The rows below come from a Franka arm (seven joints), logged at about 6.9 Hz.
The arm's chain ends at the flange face. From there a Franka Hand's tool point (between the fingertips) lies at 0.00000 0.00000 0.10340 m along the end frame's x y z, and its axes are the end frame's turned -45 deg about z.
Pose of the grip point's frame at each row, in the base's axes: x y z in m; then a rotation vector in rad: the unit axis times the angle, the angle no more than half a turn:
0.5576 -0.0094 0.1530 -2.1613 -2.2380 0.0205
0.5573 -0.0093 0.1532 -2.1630 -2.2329 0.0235
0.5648 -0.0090 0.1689 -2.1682 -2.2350 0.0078
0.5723 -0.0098 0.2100 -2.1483 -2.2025 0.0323
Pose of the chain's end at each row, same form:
0.5608 -0.0106 0.2563 -2.8598 -1.2434 0.0371
0.5608 -0.0105 0.2565 -2.8603 -1.2384 0.0413
0.5672 -0.0106 0.2723 -2.8621 -1.2367 0.0237
0.5786 -0.0129 0.3132 -2.8390 -1.2176 0.0682

